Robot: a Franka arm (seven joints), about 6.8 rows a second.
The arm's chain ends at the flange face. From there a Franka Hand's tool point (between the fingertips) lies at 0.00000 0.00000 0.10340 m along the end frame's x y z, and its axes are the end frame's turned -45 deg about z.
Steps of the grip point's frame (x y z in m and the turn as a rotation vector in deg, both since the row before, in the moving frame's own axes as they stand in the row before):
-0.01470, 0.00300, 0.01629, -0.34, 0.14, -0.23
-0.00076, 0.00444, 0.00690, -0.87, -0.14, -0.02
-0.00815, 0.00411, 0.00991, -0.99, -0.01, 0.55
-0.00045, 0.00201, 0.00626, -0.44, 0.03, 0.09
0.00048, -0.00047, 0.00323, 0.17, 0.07, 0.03
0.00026, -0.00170, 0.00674, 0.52, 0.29, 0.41
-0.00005, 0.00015, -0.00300, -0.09, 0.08, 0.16
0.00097, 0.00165, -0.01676, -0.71, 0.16, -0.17
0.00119, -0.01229, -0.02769, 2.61, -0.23, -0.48
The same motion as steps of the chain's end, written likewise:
-0.00889, 0.01226, 0.01629, -0.14, 0.34, -0.23
0.00167, 0.00239, 0.00691, -0.71, 0.52, -0.02
-0.00410, 0.00739, 0.00993, -0.71, 0.69, 0.55
0.00050, 0.00122, 0.00626, -0.29, 0.33, 0.09
0.00013, -0.00037, 0.00323, 0.17, -0.07, 0.03
-0.00073, -0.00035, 0.00675, 0.57, -0.16, 0.41
-0.00015, 0.00013, -0.00300, -0.01, 0.12, 0.16
0.00074, -0.00022, -0.01675, -0.39, 0.62, -0.17
-0.00421, -0.00651, -0.02758, 1.68, -2.01, -0.48

